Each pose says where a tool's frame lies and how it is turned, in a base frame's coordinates. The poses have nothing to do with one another.
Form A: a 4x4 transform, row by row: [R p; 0 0 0 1], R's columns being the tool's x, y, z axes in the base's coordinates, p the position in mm. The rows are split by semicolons.
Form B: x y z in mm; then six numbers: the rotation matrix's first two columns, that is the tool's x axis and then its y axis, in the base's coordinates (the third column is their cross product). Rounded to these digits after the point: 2 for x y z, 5 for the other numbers.
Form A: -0.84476 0.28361 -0.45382 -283.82; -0.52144 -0.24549 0.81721 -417.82; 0.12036 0.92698 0.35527 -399.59; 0 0 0 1
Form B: -283.82 -417.82 -399.59 -0.84476 -0.52144 0.12036 0.28361 -0.24549 0.92698
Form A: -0.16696 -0.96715 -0.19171 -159.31; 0.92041 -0.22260 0.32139 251.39; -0.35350 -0.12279 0.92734 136.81; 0 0 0 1
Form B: -159.31 251.39 136.81 -0.16696 0.92041 -0.35350 -0.96715 -0.22260 -0.12279
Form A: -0.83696 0.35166 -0.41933 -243.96; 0.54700 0.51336 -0.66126 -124.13; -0.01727 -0.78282 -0.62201 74.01; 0 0 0 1
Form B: -243.96 -124.13 74.01 -0.83696 0.54700 -0.01727 0.35166 0.51336 -0.78282
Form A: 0.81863 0.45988 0.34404 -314.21; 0.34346 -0.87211 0.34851 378.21; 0.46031 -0.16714 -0.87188 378.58; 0 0 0 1
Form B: -314.21 378.21 378.58 0.81863 0.34346 0.46031 0.45988 -0.87211 -0.16714
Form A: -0.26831 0.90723 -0.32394 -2.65; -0.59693 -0.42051 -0.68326 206.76; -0.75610 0.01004 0.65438 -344.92; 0 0 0 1
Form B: -2.65 206.76 -344.92 -0.26831 -0.59693 -0.75610 0.90723 -0.42051 0.01004
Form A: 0.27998 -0.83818 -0.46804 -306.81; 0.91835 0.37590 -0.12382 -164.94; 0.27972 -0.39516 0.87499 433.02; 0 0 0 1
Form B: -306.81 -164.94 433.02 0.27998 0.91835 0.27972 -0.83818 0.37590 -0.39516
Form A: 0.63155 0.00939 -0.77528 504.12; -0.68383 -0.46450 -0.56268 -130.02; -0.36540 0.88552 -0.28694 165.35; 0 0 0 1
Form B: 504.12 -130.02 165.35 0.63155 -0.68383 -0.36540 0.00939 -0.46450 0.88552
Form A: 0.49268 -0.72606 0.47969 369.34; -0.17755 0.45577 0.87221 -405.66; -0.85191 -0.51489 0.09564 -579.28; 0 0 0 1
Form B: 369.34 -405.66 -579.28 0.49268 -0.17755 -0.85191 -0.72606 0.45577 -0.51489
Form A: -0.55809 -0.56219 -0.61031 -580.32; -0.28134 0.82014 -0.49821 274.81; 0.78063 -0.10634 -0.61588 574.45; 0 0 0 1
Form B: -580.32 274.81 574.45 -0.55809 -0.28134 0.78063 -0.56219 0.82014 -0.10634
